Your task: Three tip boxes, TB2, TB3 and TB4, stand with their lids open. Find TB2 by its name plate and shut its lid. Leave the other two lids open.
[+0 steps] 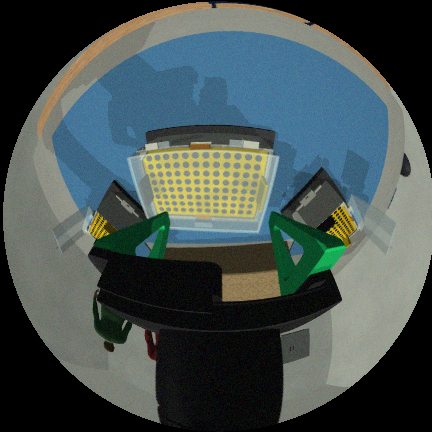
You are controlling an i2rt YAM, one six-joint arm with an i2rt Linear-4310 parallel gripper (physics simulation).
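Places are measured from the arm's base along level axes (x right, y ahead, z up), in metres.
Where they show: gripper, fingertip midpoint: (218, 216).
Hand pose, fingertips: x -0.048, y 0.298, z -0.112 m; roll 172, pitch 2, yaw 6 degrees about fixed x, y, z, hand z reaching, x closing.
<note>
Things, the pixels of their centre, and the offset from my fingertips. "spot": a spot on its surface instead. Level surfaces: height alone.
- middle tip box at the middle of its body: (204, 185) dz -0.042, dx -0.018, dy +0.004 m
- clear lid at a spot on its surface: (240, 223) spot: dz -0.003, dx +0.022, dy -0.010 m
- left tip box at the middle of its body: (115, 229) dz -0.048, dx -0.202, dy -0.115 m
- right tip box at the middle of its body: (324, 225) dz -0.048, dx +0.191, dy -0.042 m
- blue mat at its surface level: dz -0.081 m
The middle tip box (210, 136) shows its dark body at the top and a yellow hole-patterned rack below it. A clear lid (240, 223) outlines the rack; its angle is hard to tell. The left tip box (118, 202) is turned at an angle, with its clear lid (72, 233) sticking outward, open. The right tip box (320, 196) is angled the other way, its clear lid (376, 226) also open outward. Pale plates show on the dark bodies, but no lettering is readable, so I cannot tell which is TB2. My gripper (218, 216) is open and empty, its green fingertips wide apart over the middle box's lower side.
The boxes stand on a blue mat (300, 75) with a grey surround. Wood-coloured edging (95, 45) runs along the upper left. Below the fingers is a brown speckled surface (250, 287). A figure in green (112, 322) and part of a red one (150, 345) show at the lower left.
</note>
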